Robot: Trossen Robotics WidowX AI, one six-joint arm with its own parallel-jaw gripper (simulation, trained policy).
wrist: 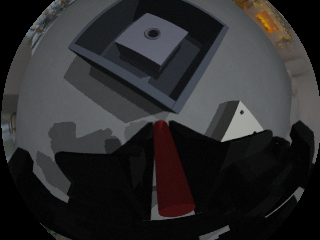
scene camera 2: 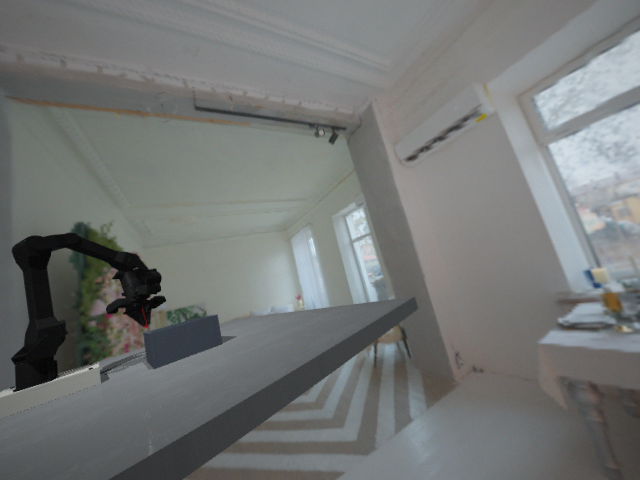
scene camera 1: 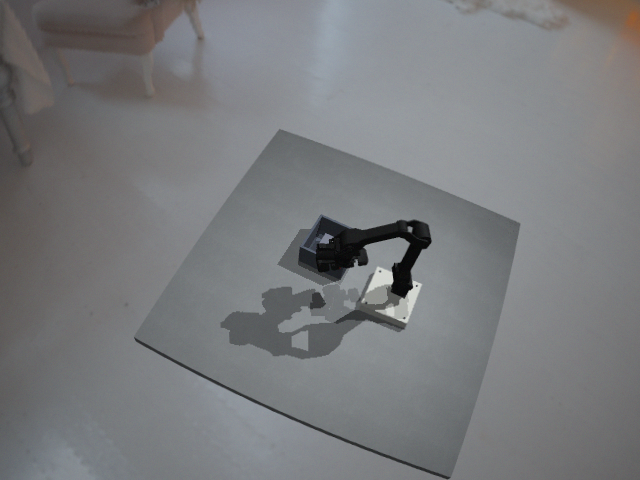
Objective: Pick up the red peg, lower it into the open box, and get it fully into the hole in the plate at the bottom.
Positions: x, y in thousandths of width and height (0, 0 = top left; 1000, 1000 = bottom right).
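There's a red peg (wrist: 545, 823) here, and a dark grey box (scene camera 2: 255, 722), (scene camera 1: 480, 530). I can see a plate (wrist: 470, 173) too, though scene camera 2 doesn't show it, since it's hidden by the box. And you've got my gripper (scene camera 2: 229, 678), (wrist: 505, 527).
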